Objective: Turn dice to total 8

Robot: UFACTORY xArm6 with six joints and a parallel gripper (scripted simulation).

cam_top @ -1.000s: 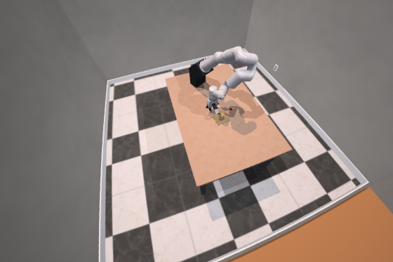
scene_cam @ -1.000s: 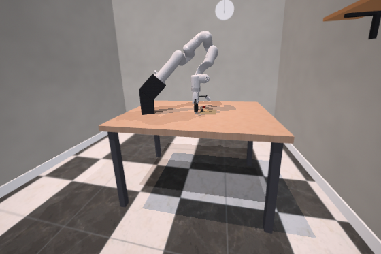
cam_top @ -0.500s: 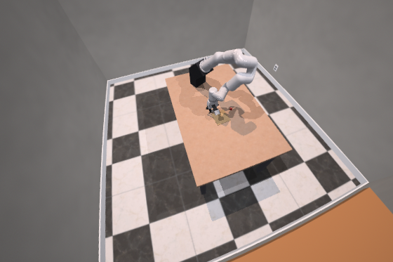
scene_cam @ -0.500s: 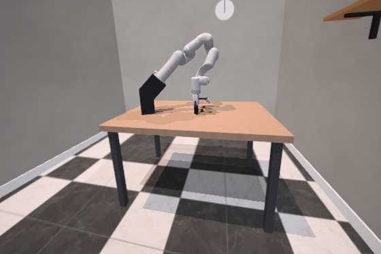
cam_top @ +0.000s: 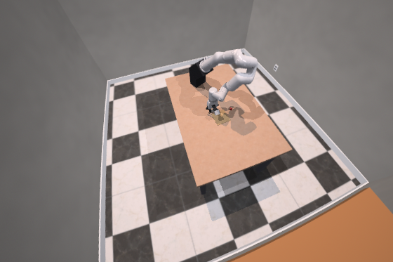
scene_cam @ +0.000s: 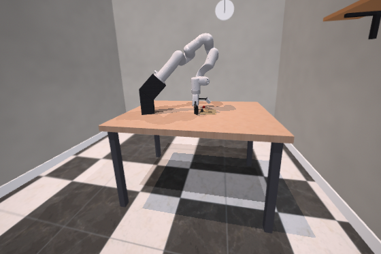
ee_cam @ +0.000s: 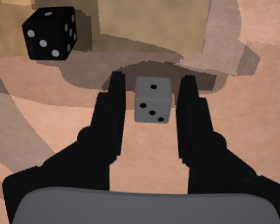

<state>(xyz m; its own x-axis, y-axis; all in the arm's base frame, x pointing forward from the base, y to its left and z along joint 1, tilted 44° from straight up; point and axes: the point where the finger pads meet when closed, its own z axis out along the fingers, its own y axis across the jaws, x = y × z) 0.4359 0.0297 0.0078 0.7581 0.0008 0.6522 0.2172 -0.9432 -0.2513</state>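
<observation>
Right now the white die is 1 cm below my hand. Also, from my hand: tan mat: 8 cm ahead, 7 cm to the left, 2 cm below; red die: 19 cm to the left, 1 cm below.
</observation>
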